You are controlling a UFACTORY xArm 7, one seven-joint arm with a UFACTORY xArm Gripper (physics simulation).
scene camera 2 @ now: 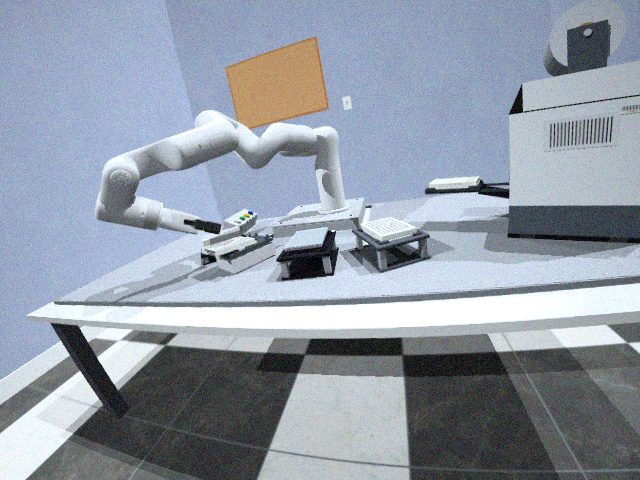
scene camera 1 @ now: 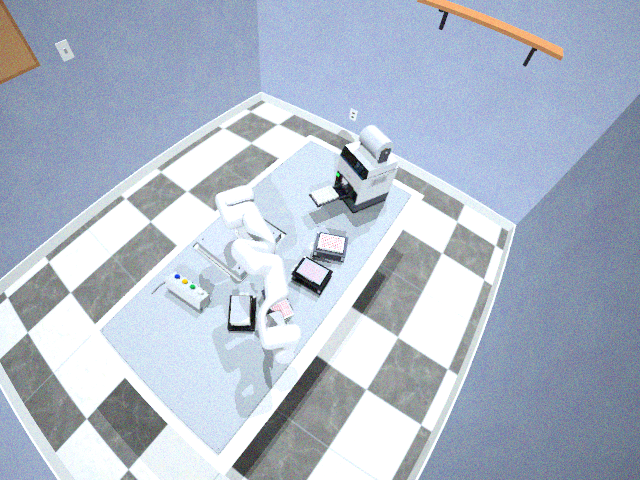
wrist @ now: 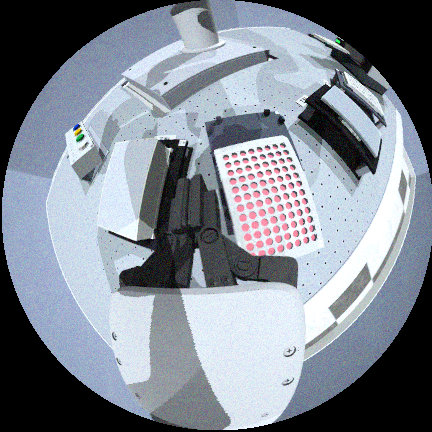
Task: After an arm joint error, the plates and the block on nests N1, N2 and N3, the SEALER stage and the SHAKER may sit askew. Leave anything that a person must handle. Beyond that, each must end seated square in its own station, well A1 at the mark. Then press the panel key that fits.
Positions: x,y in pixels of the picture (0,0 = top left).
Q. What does my gripper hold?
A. Nothing.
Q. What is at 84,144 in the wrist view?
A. A button box.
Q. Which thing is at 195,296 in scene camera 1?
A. A button box.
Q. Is my gripper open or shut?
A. Shut.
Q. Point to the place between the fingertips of my gripper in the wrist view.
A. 195,188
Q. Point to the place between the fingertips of my gripper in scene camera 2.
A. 219,229
